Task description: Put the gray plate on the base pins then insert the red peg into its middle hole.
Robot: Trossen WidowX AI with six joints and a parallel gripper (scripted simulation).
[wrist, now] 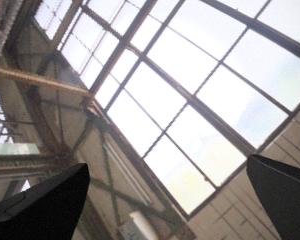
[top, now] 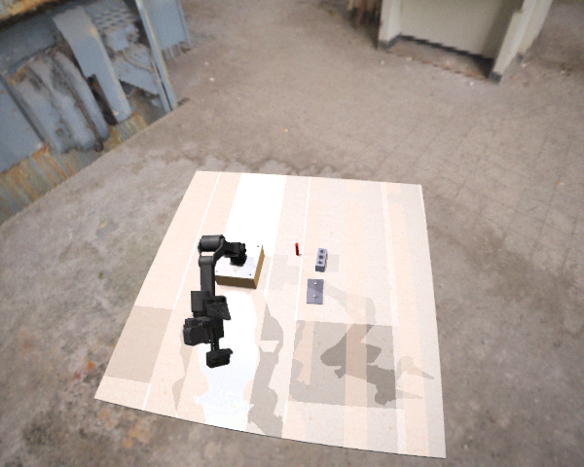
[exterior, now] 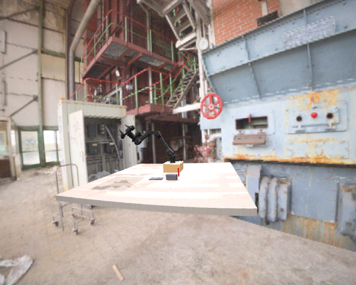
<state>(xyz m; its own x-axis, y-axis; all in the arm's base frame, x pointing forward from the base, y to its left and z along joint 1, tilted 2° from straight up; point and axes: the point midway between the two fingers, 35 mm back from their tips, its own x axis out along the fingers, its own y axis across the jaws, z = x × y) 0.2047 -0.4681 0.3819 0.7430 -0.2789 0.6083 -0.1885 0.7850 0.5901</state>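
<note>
The gray plate lies 58 cm to the left of my gripper tip, 47 cm below it and 12 cm ahead of it. Round my gripper tip: red peg: 61 cm to the left, 47 cm below, 1 cm ahead; then gray base: 50 cm below, 43 cm to the left, 13 cm ahead.
</note>
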